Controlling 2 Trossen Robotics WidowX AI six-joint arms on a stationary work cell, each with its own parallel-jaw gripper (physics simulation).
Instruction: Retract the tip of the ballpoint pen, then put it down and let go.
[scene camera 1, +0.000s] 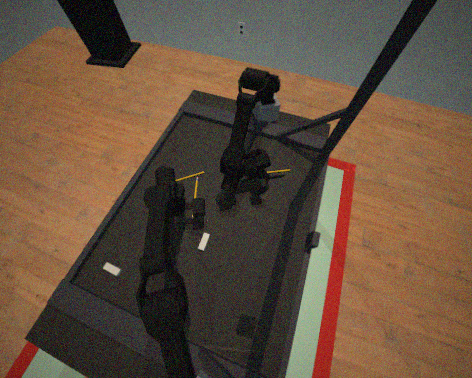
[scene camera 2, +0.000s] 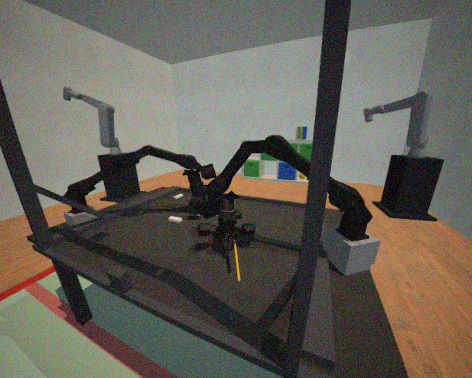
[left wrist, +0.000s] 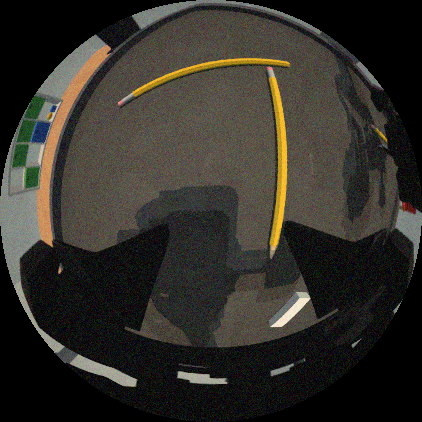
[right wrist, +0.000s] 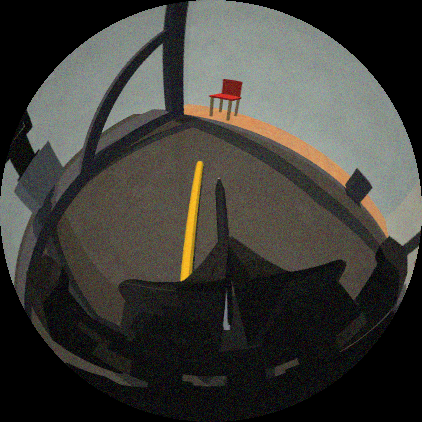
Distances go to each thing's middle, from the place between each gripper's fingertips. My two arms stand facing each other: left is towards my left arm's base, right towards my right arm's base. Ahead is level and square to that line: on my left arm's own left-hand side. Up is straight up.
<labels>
Now: left hand 20 mm past the yellow pencil (left wrist: 280, 127) and 70 mm to the left of it.
Right now my right hand is 280 mm short of the yellow pencil, 150 mm to the right of it and 10 mm above it.
</labels>
